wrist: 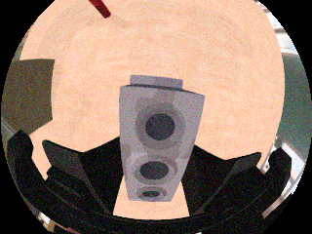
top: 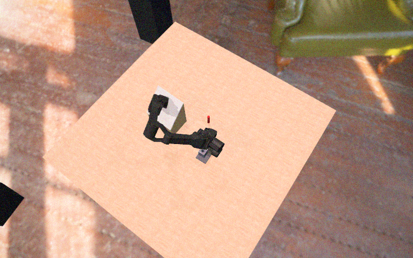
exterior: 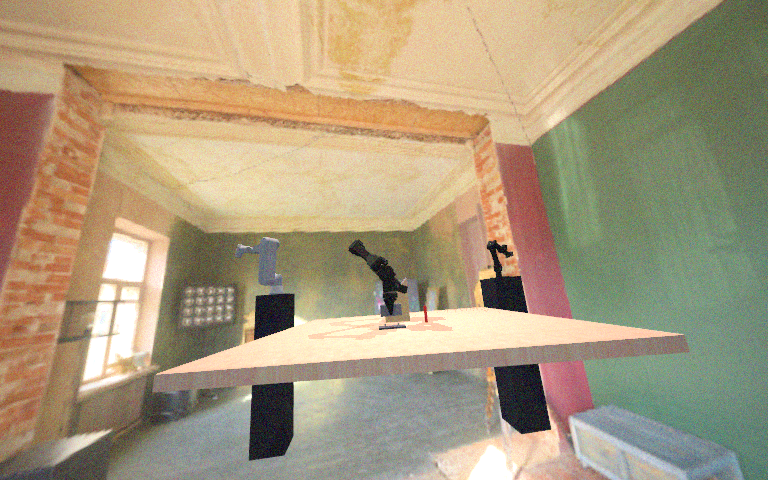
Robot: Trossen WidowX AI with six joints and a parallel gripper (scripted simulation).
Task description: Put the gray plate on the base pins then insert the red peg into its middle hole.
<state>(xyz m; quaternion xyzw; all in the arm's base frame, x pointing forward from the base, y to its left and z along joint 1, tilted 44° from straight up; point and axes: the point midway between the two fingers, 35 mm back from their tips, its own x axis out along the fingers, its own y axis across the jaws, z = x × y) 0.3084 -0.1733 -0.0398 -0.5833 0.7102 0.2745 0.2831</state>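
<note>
The thin flat base lies 50 mm below my gripper tip. Round my gripper tip: gray plate: 30 mm above; red peg: 180 mm to the left, 80 mm behind, 20 mm below.
</note>
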